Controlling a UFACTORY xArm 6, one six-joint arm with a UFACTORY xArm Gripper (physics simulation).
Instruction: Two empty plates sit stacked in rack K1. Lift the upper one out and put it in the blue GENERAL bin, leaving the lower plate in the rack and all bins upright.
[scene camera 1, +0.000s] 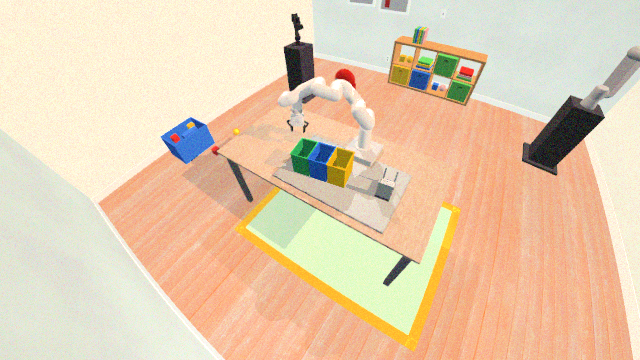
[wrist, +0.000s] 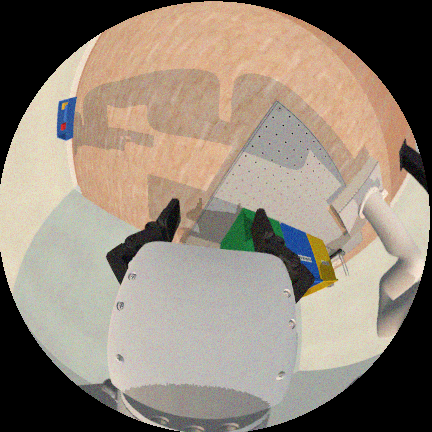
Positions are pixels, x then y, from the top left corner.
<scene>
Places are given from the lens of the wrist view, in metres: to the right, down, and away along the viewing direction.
my gripper (wrist: 216, 213): 0.00, 0.00, 0.14
yellow bin (wrist: 325, 269): 0.35, 0.16, 0.25
green bin (wrist: 238, 237): 0.06, 0.05, 0.28
blue general bin (wrist: 296, 240): 0.24, 0.07, 0.30
The marked spots on the green bin and the yellow bin are 0.32 m apart.
</scene>
